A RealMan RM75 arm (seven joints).
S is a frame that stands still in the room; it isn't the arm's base.
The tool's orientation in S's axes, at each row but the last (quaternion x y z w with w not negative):
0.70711, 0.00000, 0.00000, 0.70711
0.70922, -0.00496, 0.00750, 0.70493
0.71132, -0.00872, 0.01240, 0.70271
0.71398, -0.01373, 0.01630, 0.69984
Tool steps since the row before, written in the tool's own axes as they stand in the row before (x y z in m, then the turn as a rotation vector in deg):
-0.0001, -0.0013, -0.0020, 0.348, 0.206, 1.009
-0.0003, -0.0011, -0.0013, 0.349, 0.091, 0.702
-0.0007, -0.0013, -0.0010, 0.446, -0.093, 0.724
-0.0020, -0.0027, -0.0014, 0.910, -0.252, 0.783
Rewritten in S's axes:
-0.0001, 0.0020, -0.0013, 0.348, -1.009, 0.206
-0.0003, 0.0013, -0.0011, 0.350, -0.701, 0.093
-0.0007, 0.0010, -0.0013, 0.452, -0.721, -0.088
-0.0019, 0.0014, -0.0028, 0.923, -0.775, -0.229

